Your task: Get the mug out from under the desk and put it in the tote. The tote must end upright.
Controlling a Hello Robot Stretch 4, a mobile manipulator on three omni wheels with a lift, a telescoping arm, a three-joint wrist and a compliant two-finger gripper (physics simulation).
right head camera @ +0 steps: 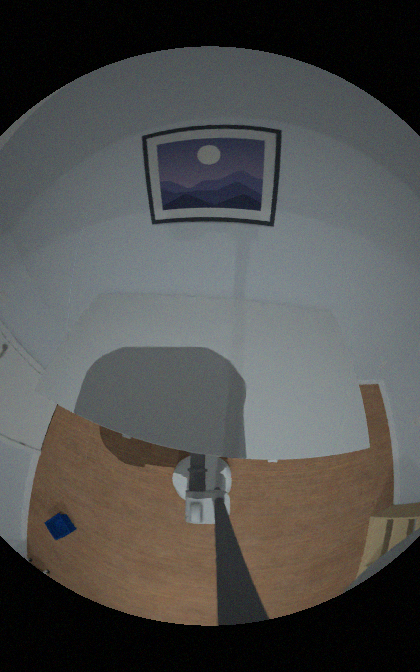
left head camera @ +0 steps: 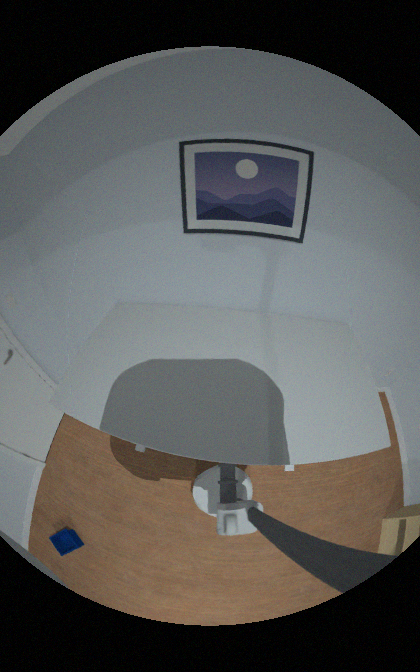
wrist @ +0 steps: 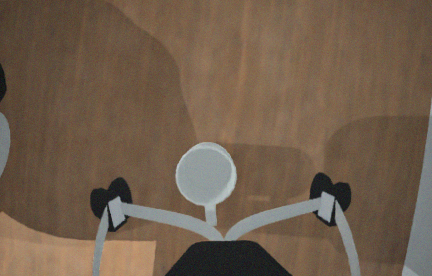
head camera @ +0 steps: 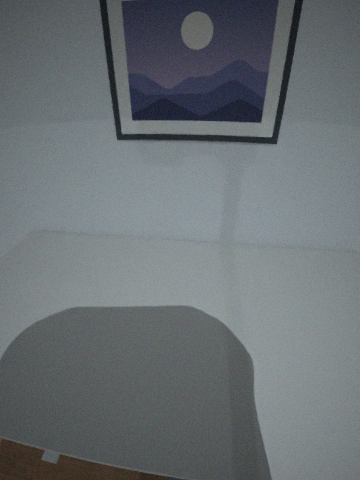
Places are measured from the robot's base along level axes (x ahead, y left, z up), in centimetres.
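Pixels of known places: gripper, fingertip midpoint: (wrist: 220,192).
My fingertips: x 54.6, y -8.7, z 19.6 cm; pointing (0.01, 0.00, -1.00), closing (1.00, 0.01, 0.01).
Behind a point stands the place of what it marks.
The white mug (wrist: 204,175) @(z -1.9, x 52.4, y -11.1 cm) stands on the wooden floor in the wrist view, seen from above, with its handle pointing toward the gripper's palm. My gripper (wrist: 220,192) @(z 19.6, x 54.6, y -8.7 cm) is open, with its fingertips wide apart on either side of the mug and not touching it. The height of the fingers above the mug is hard to tell. The white desk (head camera: 305,340) @(z 92.3, x 42.3, y -36.5 cm) (left head camera: 330,400) (right head camera: 310,400) @(z 92.3, x 29.6, y -44.2 cm) hides the mug and gripper from the head views. A small blue tote (left head camera: 66,541) (right head camera: 60,526) @(z -2.5, x -88.4, y 133.7 cm) sits on the floor at the lower left of both side head views.
A pale surface (wrist: 421,205) @(z -1.3, x 90.9, y -17.5 cm) rises along the right edge of the wrist view, and a grey rounded part (wrist: 3,142) @(z 1.3, x 19.6, y -4.9 cm) shows at the left edge. A slatted wooden piece (left head camera: 395,532) (right head camera: 382,537) stands at the lower right. A framed picture (head camera: 200,90) @(z 149.4, x 91.2, y -8.7 cm) hangs behind the desk.
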